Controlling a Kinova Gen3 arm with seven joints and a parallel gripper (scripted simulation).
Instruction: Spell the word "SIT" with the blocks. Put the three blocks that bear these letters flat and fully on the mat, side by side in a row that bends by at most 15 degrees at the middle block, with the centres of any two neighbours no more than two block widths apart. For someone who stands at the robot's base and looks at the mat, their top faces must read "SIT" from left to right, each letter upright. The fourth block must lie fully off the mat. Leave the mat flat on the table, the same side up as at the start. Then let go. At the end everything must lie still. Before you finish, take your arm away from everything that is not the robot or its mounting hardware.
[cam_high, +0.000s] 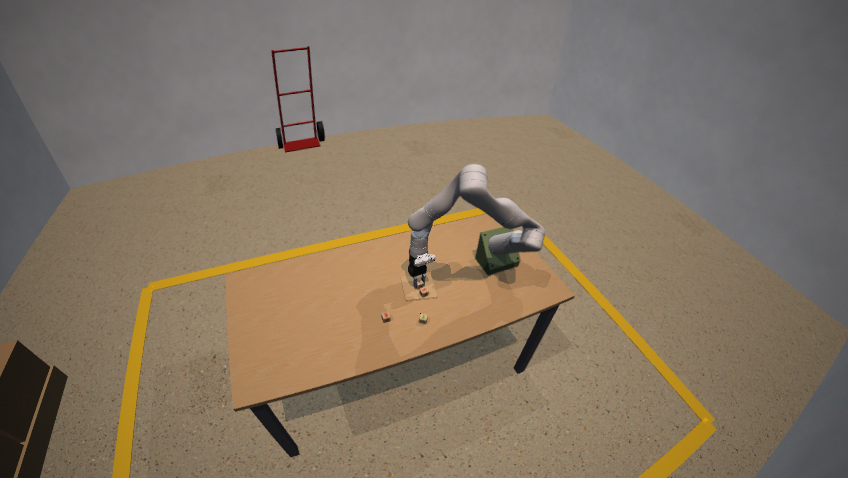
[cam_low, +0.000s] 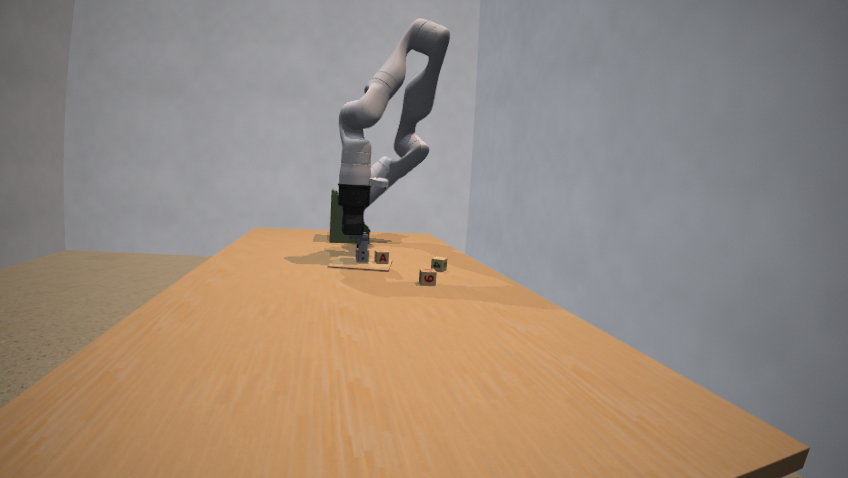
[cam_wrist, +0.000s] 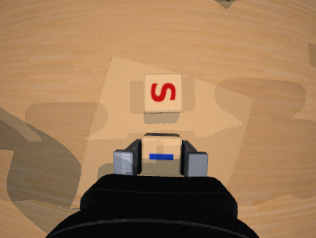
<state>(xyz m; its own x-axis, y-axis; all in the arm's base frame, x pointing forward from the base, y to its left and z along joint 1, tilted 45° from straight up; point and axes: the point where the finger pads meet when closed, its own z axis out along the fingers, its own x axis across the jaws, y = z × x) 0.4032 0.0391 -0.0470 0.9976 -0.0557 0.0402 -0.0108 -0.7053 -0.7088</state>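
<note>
My gripper is now right at the blue-marked block. Round my hand: green-marked block (17 cm to the left, 7 cm ahead, 1 cm below); then tan mat (2 cm below); then E block (20 cm ahead, 11 cm to the left, 1 cm below).
</note>
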